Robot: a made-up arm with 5 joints. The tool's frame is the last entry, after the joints. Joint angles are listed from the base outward. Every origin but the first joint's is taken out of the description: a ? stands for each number. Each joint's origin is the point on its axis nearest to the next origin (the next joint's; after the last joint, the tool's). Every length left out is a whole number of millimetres.
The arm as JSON. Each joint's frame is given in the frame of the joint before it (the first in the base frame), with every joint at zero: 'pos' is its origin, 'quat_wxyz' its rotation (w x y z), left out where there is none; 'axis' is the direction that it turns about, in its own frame. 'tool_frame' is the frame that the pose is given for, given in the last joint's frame.
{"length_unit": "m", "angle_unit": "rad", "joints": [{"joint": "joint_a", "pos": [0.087, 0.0, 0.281], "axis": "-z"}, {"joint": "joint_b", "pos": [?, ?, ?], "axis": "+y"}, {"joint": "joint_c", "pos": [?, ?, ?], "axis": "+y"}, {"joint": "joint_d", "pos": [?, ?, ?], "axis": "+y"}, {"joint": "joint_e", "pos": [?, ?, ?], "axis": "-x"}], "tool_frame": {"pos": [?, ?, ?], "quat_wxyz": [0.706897, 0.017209, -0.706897, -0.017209]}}
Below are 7 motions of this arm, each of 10 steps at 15 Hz.
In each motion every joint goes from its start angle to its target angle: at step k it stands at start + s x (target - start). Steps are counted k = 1, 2, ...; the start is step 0. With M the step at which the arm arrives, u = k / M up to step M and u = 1 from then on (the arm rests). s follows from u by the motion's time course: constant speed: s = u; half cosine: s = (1 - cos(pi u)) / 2; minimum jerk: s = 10 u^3 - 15 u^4 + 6 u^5.
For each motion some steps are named. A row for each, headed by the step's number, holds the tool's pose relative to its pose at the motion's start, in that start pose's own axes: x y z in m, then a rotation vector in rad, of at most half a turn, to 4 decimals.
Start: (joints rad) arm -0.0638 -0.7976 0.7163 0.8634 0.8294
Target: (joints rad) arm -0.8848 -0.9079 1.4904 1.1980 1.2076
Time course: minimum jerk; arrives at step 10
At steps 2, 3, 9, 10:
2: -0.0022 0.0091 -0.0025 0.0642 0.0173 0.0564
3: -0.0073 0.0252 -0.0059 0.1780 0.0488 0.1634
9: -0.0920 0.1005 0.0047 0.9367 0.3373 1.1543
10: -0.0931 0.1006 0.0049 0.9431 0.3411 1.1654

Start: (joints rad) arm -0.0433 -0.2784 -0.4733 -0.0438 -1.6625
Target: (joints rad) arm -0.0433 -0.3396 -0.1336 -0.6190 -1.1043
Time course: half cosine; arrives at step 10
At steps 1, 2, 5, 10:
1: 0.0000 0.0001 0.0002 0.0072 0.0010 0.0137
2: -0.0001 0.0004 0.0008 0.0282 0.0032 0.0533
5: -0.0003 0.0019 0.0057 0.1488 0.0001 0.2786
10: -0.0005 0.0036 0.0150 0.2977 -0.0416 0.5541

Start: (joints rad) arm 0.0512 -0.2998 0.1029 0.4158 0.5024
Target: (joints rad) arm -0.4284 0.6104 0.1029 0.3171 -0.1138
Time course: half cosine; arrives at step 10
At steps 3, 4, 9, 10:
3: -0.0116 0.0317 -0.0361 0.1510 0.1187 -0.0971
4: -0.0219 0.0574 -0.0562 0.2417 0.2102 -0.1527
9: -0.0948 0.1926 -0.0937 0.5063 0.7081 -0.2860
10: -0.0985 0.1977 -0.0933 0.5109 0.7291 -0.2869

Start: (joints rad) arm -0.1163 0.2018 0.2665 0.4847 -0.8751
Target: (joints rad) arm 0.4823 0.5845 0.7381 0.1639 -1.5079
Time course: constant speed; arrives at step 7
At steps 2, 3, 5, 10:
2: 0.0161 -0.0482 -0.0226 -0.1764 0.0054 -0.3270
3: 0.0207 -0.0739 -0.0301 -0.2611 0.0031 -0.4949
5: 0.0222 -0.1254 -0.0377 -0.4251 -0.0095 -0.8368
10: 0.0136 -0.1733 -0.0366 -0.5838 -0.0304 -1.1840

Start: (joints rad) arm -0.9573 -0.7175 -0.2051 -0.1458 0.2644
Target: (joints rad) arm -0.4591 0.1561 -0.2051 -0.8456 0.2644
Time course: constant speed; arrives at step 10
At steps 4, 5, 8, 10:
4: -0.0801 -0.0119 -0.0316 -0.0848 0.0895 0.1712
5: -0.1013 -0.0197 -0.0346 -0.1079 0.1121 0.2130
8: -0.1632 -0.0529 -0.0300 -0.1815 0.1802 0.3354
10: -0.2004 -0.0815 -0.0155 -0.2344 0.2256 0.4147

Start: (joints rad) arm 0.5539 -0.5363 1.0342 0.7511 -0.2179
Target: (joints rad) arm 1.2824 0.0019 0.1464 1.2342 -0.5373
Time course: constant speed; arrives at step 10
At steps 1, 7, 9, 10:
1: 0.0118 -0.0056 0.0021 -0.0254 0.0065 -0.1012
7: 0.0672 -0.0681 0.0127 -0.1644 0.0341 -0.7140
9: 0.0760 -0.0980 0.0164 -0.2057 0.0392 -0.9201
10: 0.0781 -0.1140 0.0183 -0.2254 0.0410 -1.0235

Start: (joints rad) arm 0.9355 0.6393 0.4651 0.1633 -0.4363
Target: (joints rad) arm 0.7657 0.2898 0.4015 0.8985 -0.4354
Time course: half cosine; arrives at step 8
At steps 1, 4, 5, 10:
1: -0.0010 0.0013 0.0024 -0.0040 0.0117 0.0062
4: -0.0161 0.0137 0.0337 -0.0584 0.1512 0.0833
5: -0.0235 0.0172 0.0476 -0.0838 0.2073 0.1161
10: -0.0365 0.0205 0.0709 -0.1283 0.2956 0.1697

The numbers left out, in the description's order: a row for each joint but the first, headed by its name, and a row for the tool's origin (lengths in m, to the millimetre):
joint_b: 0.046 -0.004 0.0
joint_c: 0.041 0.0 0.166
joint_d: 0.096 0.0 0.004
joint_e: 0.079 0.0 0.0
tool: 0.0 0.0 0.0

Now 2 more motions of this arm.
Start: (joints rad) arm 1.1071 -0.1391 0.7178 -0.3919 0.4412
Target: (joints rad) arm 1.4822 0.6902 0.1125 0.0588 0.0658
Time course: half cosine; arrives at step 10
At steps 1, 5, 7, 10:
1: -0.0022 -0.0013 -0.0032 -0.0021 0.0187 -0.0110
5: -0.0619 -0.0299 -0.0557 -0.0700 0.3744 -0.2510
7: -0.1119 -0.0474 -0.0750 -0.1355 0.5853 -0.4214
10: -0.1511 -0.0578 -0.0812 -0.1906 0.7285 -0.5490

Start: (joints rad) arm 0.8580 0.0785 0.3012 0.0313 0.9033
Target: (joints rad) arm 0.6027 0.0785 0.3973 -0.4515 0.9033
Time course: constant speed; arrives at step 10
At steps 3, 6, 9, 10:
3: 0.0194 0.0087 0.0008 -0.0403 -0.1304 0.0265
6: 0.0383 0.0179 0.0042 -0.0782 -0.2628 0.0446
9: 0.0565 0.0277 0.0101 -0.1140 -0.3968 0.0542
10: 0.0623 0.0310 0.0126 -0.1254 -0.4417 0.0555

